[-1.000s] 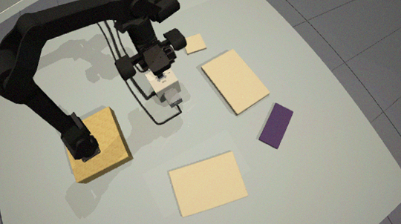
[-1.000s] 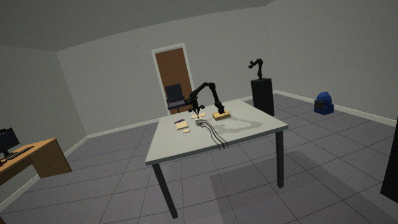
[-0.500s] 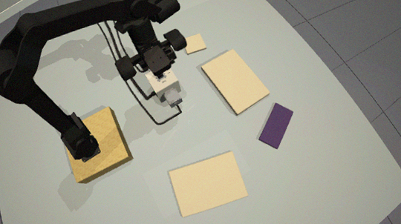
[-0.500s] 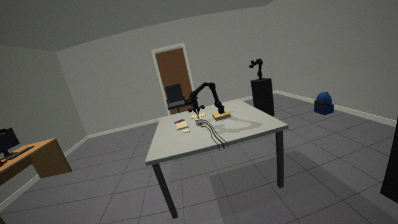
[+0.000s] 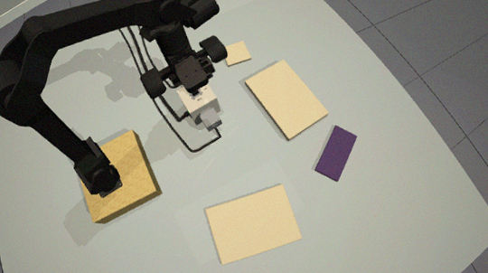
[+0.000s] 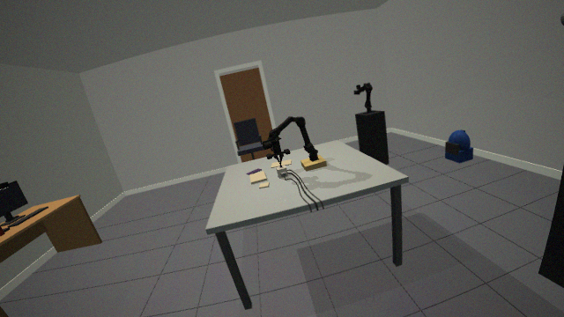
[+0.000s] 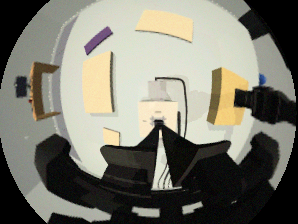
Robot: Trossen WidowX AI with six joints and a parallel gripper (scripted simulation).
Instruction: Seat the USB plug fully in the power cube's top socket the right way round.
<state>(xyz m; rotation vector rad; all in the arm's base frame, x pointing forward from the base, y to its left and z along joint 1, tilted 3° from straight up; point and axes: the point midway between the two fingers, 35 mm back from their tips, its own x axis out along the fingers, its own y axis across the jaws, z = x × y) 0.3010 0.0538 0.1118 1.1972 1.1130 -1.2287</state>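
The dark usb plug is 2 cm below my gripper tip. Also, from my gripper tip: purple block: 31 cm to the right, 22 cm ahead, 11 cm below; tan square: 17 cm ahead, 10 cm to the left, 10 cm below.
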